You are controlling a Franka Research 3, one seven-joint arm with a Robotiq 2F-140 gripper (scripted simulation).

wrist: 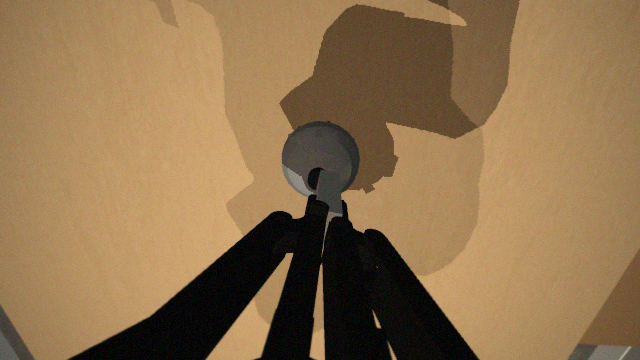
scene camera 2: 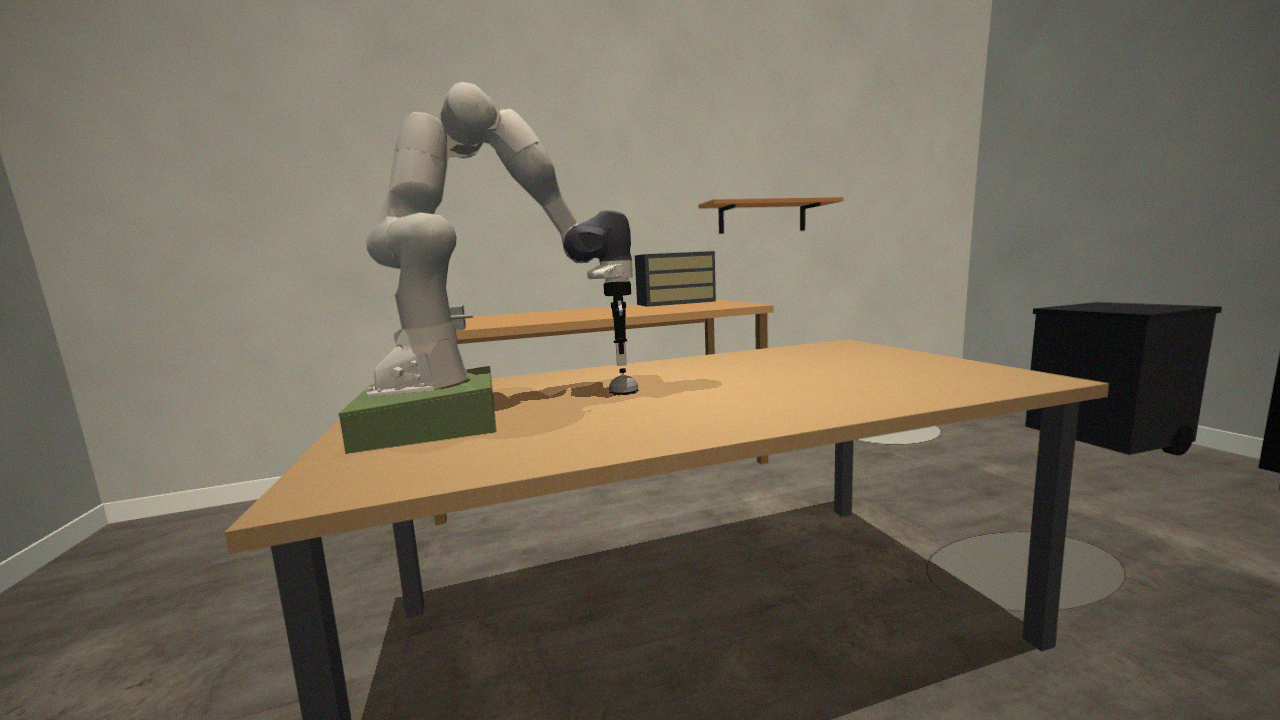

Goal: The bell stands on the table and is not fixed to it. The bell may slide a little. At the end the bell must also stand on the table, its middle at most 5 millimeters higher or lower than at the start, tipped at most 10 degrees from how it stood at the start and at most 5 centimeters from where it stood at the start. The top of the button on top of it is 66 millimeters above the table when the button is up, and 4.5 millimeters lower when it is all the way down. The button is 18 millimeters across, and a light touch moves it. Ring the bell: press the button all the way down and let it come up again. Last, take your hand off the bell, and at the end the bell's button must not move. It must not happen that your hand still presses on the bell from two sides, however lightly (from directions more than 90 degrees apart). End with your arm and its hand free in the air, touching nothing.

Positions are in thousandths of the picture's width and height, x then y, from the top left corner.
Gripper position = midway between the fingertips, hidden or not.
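I can see my gripper in the wrist view (510, 518). My gripper is visible to me from elsewhere too, in scene camera 2 (486, 508).
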